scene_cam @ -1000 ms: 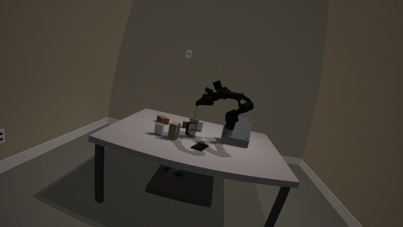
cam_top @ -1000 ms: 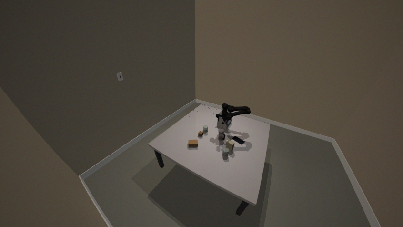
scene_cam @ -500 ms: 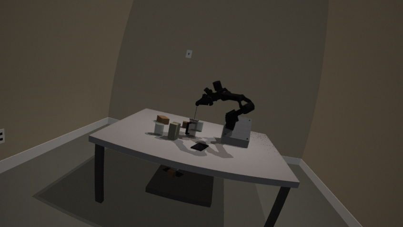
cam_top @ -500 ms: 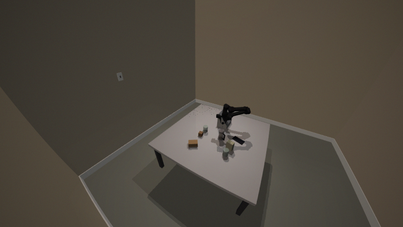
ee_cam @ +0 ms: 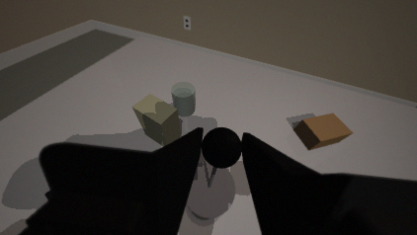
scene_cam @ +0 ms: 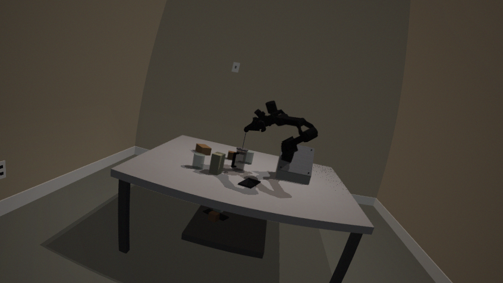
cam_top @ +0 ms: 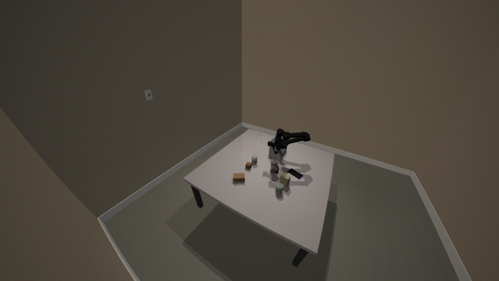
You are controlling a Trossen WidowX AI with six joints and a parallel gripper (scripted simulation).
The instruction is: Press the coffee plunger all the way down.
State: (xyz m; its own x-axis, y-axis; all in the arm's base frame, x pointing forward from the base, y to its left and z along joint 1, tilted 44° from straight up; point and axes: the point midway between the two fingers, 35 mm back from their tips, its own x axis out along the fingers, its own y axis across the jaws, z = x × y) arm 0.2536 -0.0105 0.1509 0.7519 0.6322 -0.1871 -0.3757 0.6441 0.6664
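The coffee press lies 1 cm to the left of my gripper tip and 13 cm below it.
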